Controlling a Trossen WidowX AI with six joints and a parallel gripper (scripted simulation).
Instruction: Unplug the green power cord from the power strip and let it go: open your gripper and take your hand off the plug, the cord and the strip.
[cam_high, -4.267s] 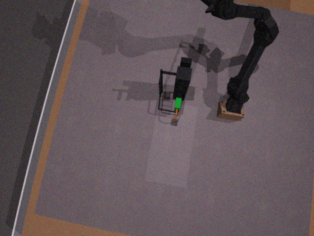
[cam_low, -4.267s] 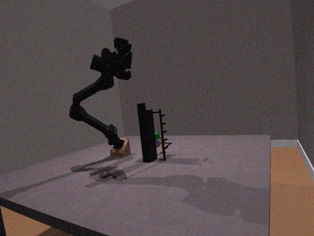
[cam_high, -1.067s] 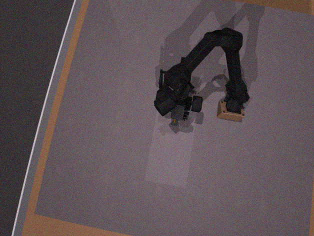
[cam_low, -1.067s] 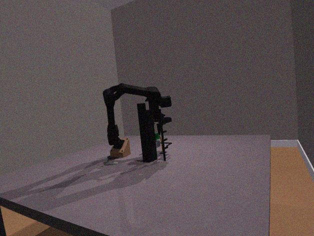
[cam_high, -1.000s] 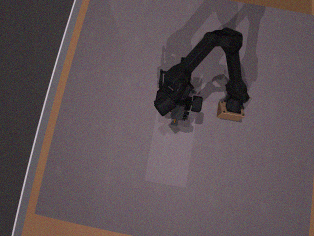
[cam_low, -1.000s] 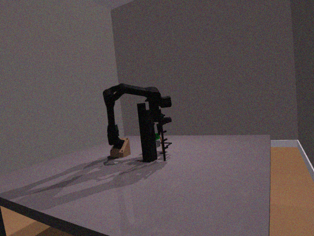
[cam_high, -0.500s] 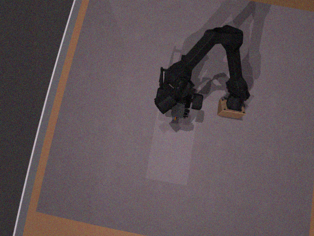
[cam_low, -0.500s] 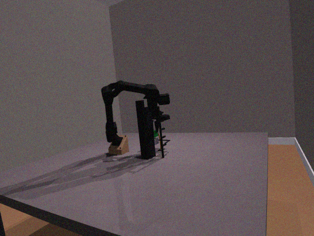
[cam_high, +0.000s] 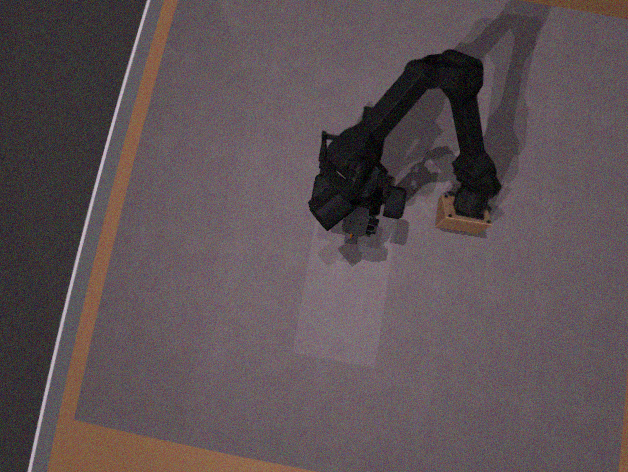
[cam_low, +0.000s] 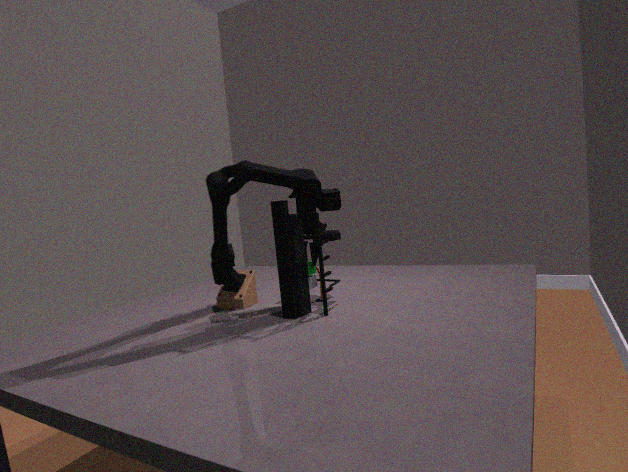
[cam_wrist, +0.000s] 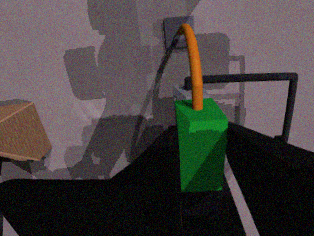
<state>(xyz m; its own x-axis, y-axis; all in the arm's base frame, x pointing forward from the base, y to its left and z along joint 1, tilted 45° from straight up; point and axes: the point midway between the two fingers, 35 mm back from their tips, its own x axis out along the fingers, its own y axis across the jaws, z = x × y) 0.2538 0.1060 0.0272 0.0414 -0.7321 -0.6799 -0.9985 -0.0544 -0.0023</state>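
The green plug lies 3 cm to the right of my gripper tip. From my gripper tip the other things lie so: black upright post (13 cm to the right, 4 cm above).
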